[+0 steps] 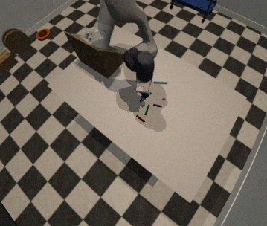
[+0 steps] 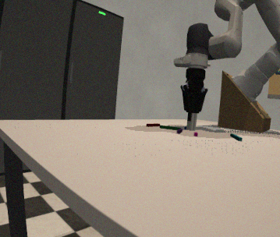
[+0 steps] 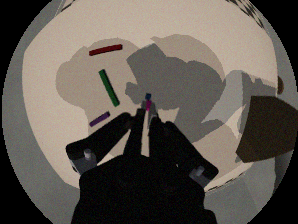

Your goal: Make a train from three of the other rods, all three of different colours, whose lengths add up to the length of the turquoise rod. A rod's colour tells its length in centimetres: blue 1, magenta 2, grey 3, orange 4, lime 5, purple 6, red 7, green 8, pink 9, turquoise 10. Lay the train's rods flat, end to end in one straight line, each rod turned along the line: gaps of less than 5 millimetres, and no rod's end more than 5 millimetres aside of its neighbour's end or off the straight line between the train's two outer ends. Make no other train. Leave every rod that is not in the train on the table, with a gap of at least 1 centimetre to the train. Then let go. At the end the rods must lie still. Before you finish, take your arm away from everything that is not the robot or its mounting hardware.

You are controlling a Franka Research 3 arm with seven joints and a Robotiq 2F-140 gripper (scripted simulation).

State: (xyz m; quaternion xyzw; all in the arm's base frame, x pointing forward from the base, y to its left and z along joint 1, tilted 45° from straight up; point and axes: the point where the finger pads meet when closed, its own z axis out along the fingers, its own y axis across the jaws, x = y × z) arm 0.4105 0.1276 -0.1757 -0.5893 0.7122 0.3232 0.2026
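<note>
My gripper is now 3 cm above the blue rod and 2 cm to the left of it. From my hand the other things lie so: purple rod: 11 cm ahead, 3 cm to the left, 3 cm below; red rod: 12 cm to the right, 8 cm ahead, 3 cm below; green rod: 8 cm ahead, 4 cm to the right, 3 cm below.
</note>
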